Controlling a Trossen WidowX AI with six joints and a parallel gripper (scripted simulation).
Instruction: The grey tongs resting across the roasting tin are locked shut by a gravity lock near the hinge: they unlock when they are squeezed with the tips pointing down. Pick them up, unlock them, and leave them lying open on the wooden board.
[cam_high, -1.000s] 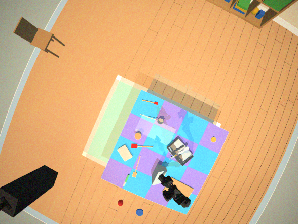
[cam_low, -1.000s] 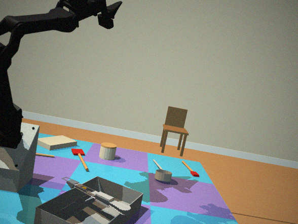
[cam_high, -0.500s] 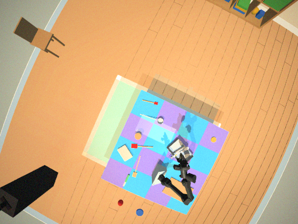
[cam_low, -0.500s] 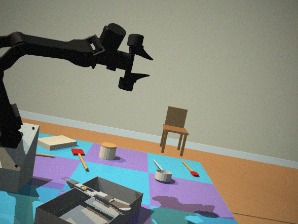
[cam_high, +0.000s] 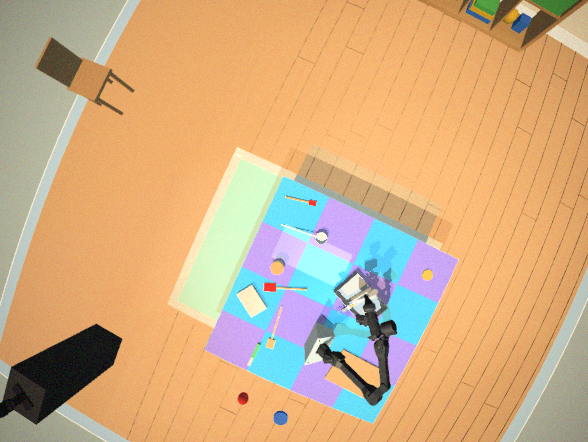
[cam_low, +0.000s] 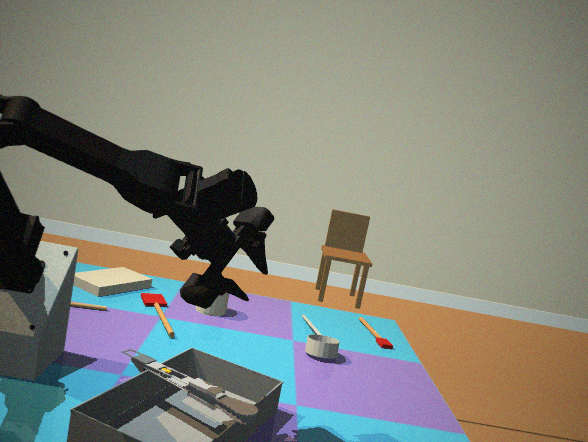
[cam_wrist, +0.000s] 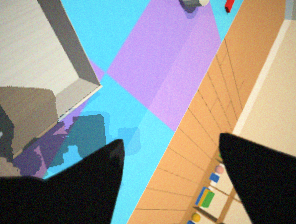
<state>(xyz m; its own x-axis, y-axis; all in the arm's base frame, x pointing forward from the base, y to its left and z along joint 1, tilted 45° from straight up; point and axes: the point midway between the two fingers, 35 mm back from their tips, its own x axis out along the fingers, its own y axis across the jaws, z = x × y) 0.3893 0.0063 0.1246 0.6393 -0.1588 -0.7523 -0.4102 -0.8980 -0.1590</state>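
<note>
Now: the yellow lock piece 12 cm behind my gripper tip, 2 cm to the right of it and 16 cm below it. Round my gripper tip: lidded canister: 10 cm behind, 50 cm to the left, 19 cm below; then wooden board: 57 cm behind, 29 cm to the right, 22 cm below; then roasting tin: 7 cm behind, 7 cm to the right, 20 cm below.
</note>
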